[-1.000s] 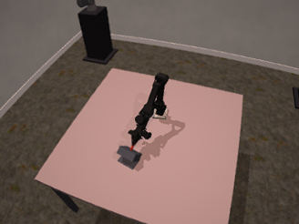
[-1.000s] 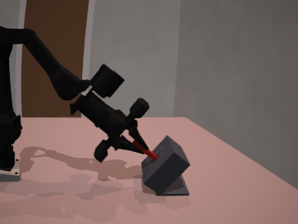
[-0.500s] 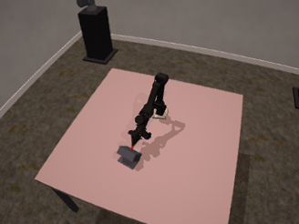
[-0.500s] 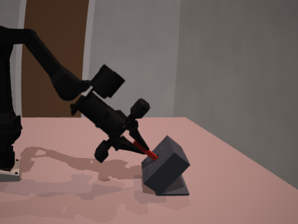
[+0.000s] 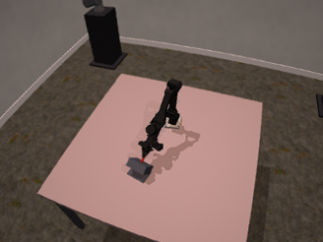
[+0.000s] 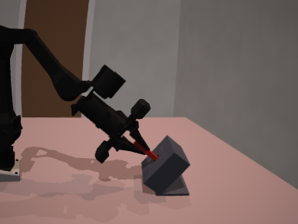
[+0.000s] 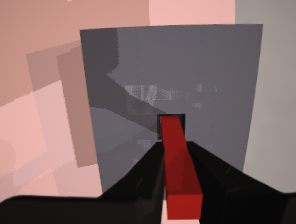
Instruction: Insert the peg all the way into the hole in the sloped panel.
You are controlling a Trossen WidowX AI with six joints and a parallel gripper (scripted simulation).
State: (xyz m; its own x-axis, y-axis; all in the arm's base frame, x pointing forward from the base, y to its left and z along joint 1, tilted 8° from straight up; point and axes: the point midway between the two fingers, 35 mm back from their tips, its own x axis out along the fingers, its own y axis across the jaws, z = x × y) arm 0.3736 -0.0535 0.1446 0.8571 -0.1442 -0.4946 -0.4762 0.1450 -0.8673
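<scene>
Right now my hand is 30 mm short of the red peg and 20 mm above it. Round my hand: grey base plate (120 mm below, 90 mm ahead, 20 mm to the right).
</scene>
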